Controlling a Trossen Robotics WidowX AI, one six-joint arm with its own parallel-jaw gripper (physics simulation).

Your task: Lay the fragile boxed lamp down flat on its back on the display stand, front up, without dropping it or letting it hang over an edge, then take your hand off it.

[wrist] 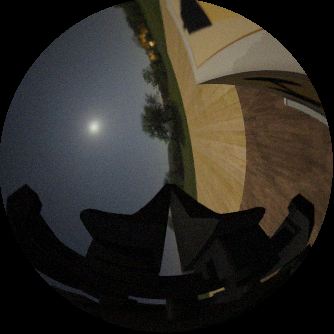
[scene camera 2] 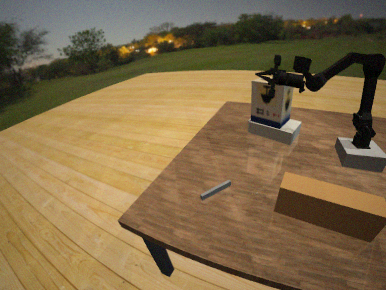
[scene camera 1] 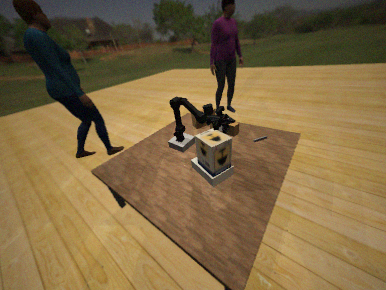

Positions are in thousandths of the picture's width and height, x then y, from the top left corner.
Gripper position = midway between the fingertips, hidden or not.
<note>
In view: the gripper (wrist: 507,561) and a stand (scene camera 2: 742,464).
</note>
